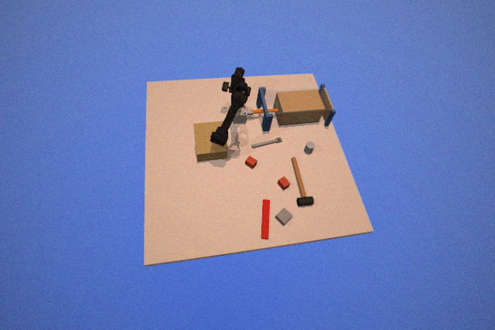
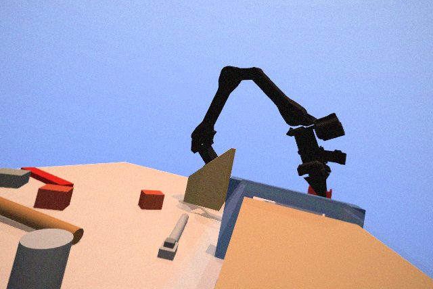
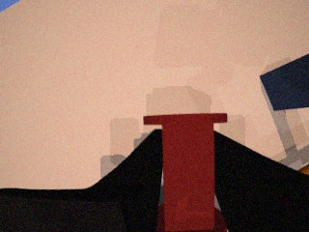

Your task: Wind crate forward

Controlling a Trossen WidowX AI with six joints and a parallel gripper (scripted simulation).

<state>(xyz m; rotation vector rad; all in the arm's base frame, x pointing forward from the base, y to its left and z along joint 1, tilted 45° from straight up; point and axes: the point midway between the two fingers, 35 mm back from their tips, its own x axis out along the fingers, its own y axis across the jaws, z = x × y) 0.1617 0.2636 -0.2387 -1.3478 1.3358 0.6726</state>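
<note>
Now: gripper tip 50 mm to the left of the winch handle and 30 mm above it. Round my gripper tip: grey winch (120 mm to the right, 100 mm below, 10 mm behind); blue steel frame (170 mm ahead, 110 mm to the right, 30 mm below); red knob (20 mm to the right, 10 mm behind).
</note>
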